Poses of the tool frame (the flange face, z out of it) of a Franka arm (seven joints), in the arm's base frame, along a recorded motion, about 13 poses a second.
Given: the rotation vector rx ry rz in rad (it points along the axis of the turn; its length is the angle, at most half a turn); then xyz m.
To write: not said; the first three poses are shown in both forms.
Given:
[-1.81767 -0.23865 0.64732 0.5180 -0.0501 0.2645]
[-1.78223 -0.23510 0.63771 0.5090 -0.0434 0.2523]
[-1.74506 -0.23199 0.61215 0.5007 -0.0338 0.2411]
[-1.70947 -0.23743 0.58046 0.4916 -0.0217 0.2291]
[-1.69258 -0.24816 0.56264 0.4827 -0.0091 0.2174]
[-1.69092 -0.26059 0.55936 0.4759 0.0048 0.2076]
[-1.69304 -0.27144 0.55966 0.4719 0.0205 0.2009]
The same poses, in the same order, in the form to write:
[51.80 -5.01 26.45 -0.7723 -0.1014 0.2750 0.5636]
[50.90 -4.34 25.23 -0.7620 -0.1005 0.2727 0.5787]
[50.07 -3.38 24.11 -0.7516 -0.0999 0.2637 0.5963]
[49.16 -2.17 22.91 -0.7415 -0.1030 0.2518 0.6134]
[48.27 -0.91 21.74 -0.7365 -0.1080 0.2448 0.6213]
[47.59 0.48 20.76 -0.7359 -0.1134 0.2434 0.6216]
[47.19 2.05 20.09 -0.7363 -0.1181 0.2434 0.6202]

